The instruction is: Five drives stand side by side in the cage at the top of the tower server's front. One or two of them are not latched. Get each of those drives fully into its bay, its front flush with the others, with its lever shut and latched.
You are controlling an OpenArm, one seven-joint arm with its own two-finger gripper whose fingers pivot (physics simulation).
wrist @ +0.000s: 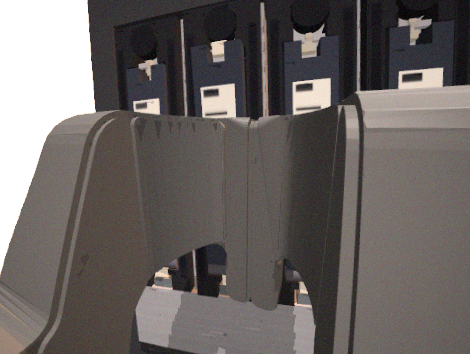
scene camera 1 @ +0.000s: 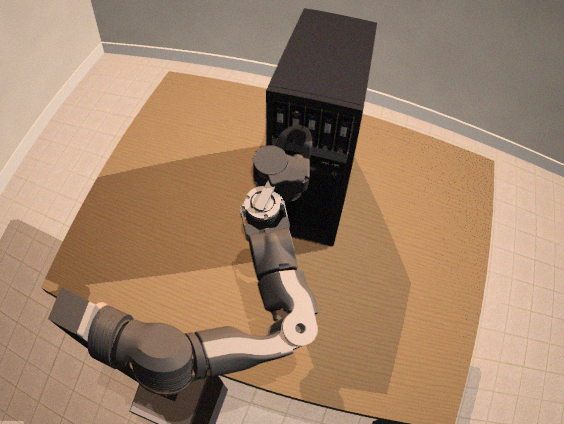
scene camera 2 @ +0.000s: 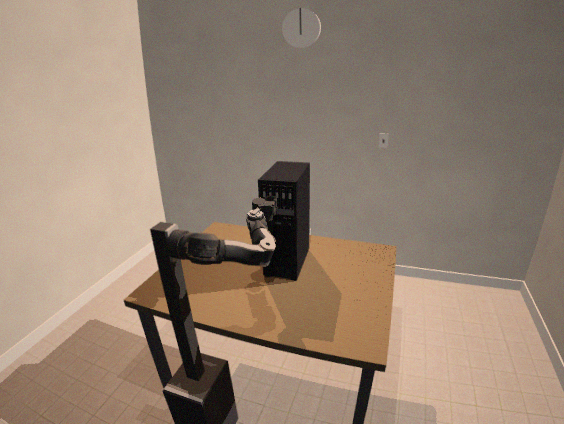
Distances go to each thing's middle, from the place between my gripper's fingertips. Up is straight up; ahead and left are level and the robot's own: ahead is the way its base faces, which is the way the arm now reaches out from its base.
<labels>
My gripper is now 1 cm to the right of the lever (wrist: 219,88) and 1 cm below it. Also, from my hand: black tower server (scene camera 1: 326,64) (17 cm ahead, 1 cm to the right, 17 cm below).
</labels>
